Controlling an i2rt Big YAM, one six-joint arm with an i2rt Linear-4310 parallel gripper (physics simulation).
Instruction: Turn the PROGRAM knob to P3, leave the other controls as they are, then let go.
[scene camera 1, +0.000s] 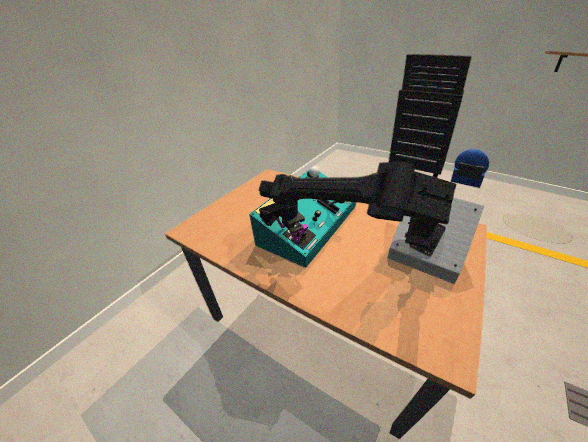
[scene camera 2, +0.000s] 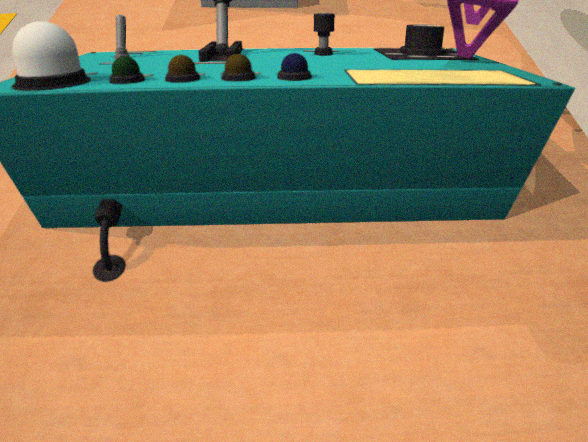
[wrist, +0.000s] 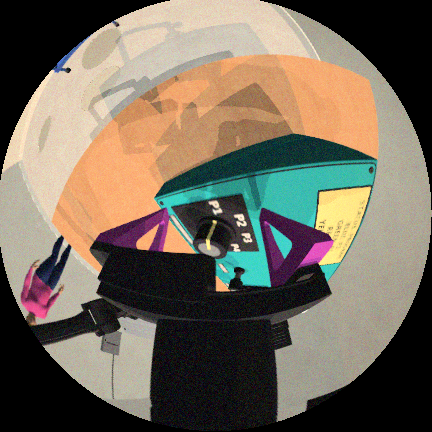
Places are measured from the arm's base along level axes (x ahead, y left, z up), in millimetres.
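Where they show: gripper, between the fingertips: (scene camera 1: 289, 234) (scene camera 2: 468, 39) (wrist: 213, 212); arm's base, origin of its link: (scene camera 1: 427, 237).
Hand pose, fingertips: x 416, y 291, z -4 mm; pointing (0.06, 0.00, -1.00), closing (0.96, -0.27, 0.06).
Note:
Each offset is from my fingertips to the centre of the thing. "*": to the spot under its first point.
The black PROGRAM knob {15 mm back, 48 mm right, 8 mm down} (scene camera 2: 424, 40) (wrist: 214, 239) sits on a dark label plate {* 37 mm back, 14 mm right, 35 mm down} (wrist: 187, 212) at one end of the teal console {77 mm ahead, 217 mm right, 33 mm down} (scene camera 1: 277, 245) (scene camera 2: 280, 140) (wrist: 290, 190). In the wrist view its yellow pointer line points at P1; P2, P3 and a partly hidden P4 label lie to the right. My gripper (scene camera 1: 300, 232) (wrist: 213, 212) is open and empty, with its purple fingers wide apart on either side of the knob and not gripping it. In scene camera 2 one purple finger (scene camera 2: 466, 30) shows to the right of the knob, its tip close to the panel.
The console also carries a short black-capped lever {3 mm ahead, 167 mm right, 13 mm down} (scene camera 1: 317, 215) (scene camera 2: 324, 30) (wrist: 239, 275), a larger lever {3 mm back, 288 mm right, 1 mm down} (scene camera 2: 221, 30), a metal toggle {25 mm ahead, 406 mm right, 6 mm down} (scene camera 2: 120, 35), a white dome {* 169 mm ahead, 374 mm right, 67 mm up} (scene camera 1: 314, 172) (scene camera 2: 47, 52), small coloured domes and a yellow status card {146 mm ahead, 61 mm right, 36 mm up} (scene camera 2: 440, 76) (wrist: 345, 205). A black cable {* 267 mm ahead, 356 mm right, 88 mm down} (scene camera 2: 104, 242) stands behind it.

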